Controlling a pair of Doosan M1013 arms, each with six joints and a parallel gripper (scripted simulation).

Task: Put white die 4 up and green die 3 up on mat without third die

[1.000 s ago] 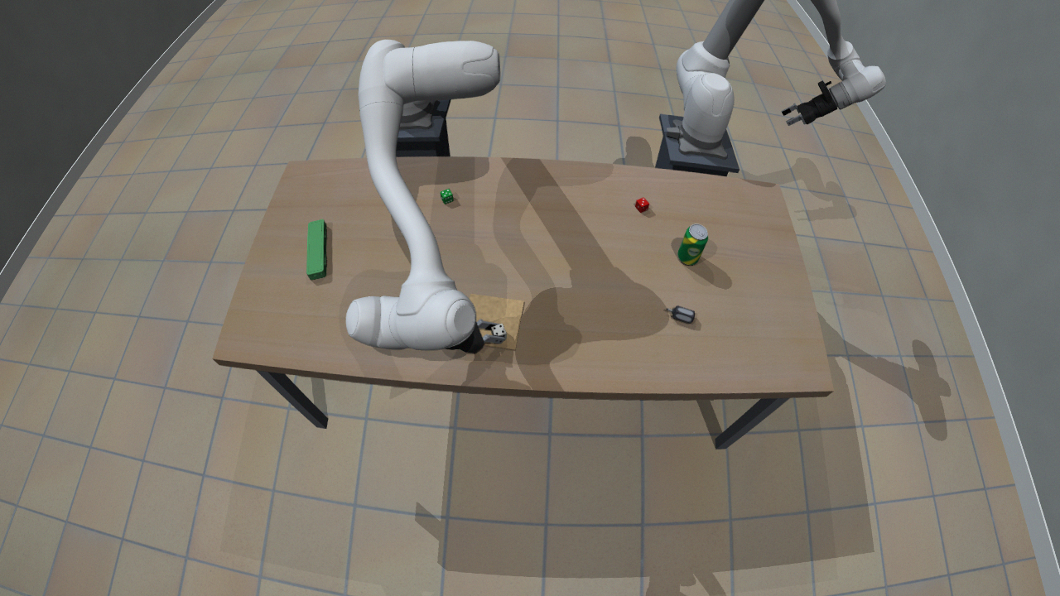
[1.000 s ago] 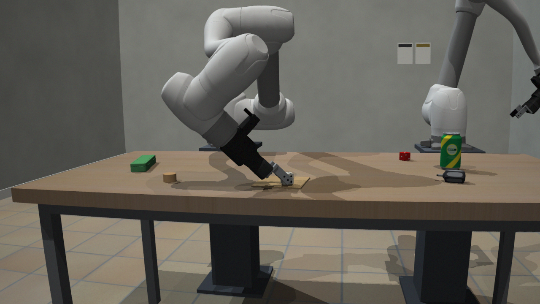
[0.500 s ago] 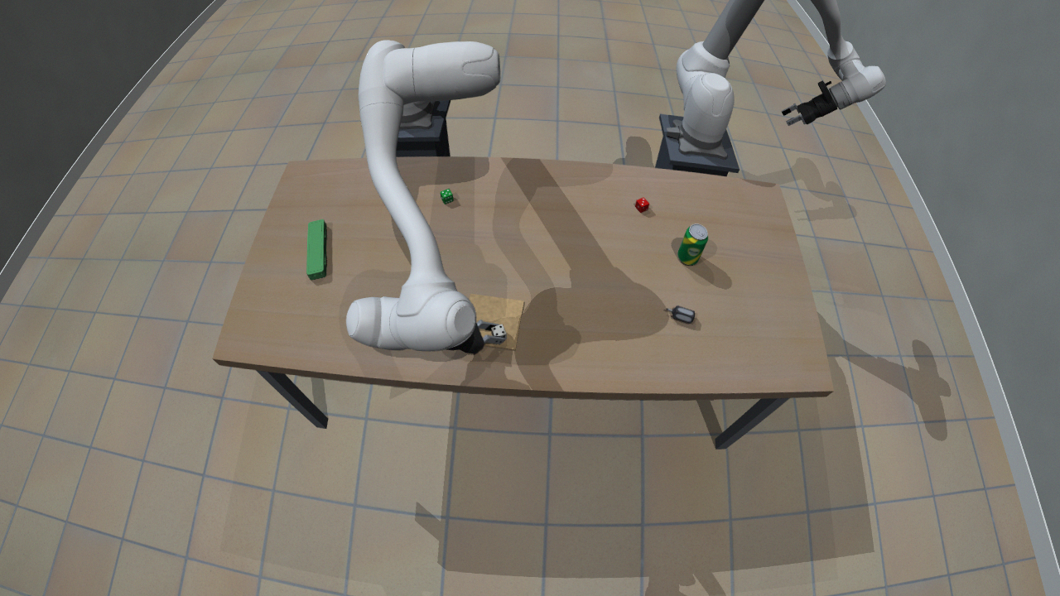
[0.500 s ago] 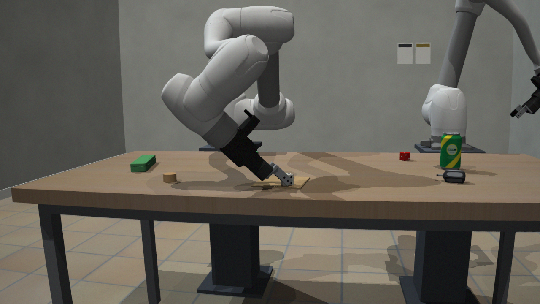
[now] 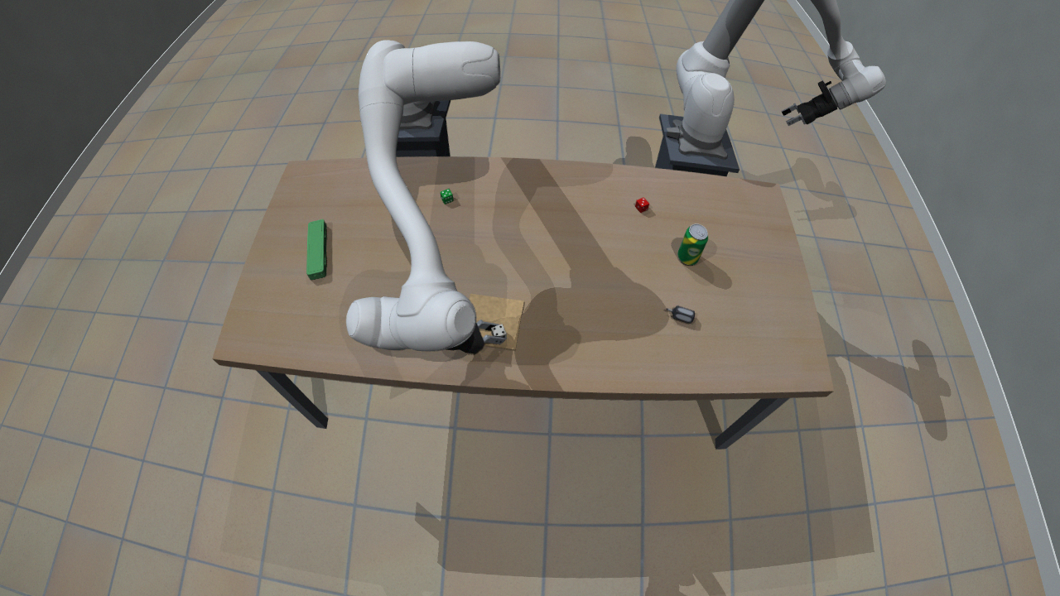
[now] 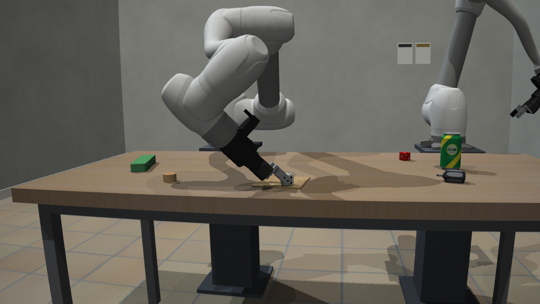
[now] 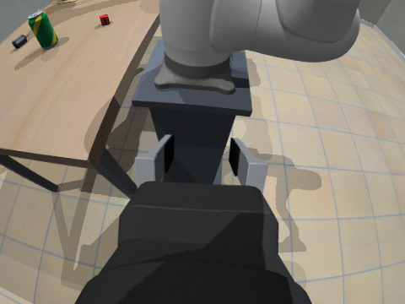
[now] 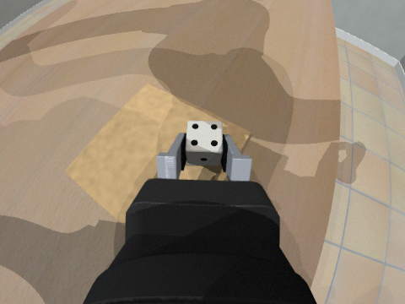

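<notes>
The white die is 1 cm to the left of my right hand and 1 cm below it. The rest, counted from my right hand: tan mat (5 cm behind, 2 cm below, 1 cm to the right); wooden disc (35 cm to the right, 1 cm below, 1 cm behind); dark grey object (47 cm to the left, 11 cm behind, 1 cm below).
</notes>
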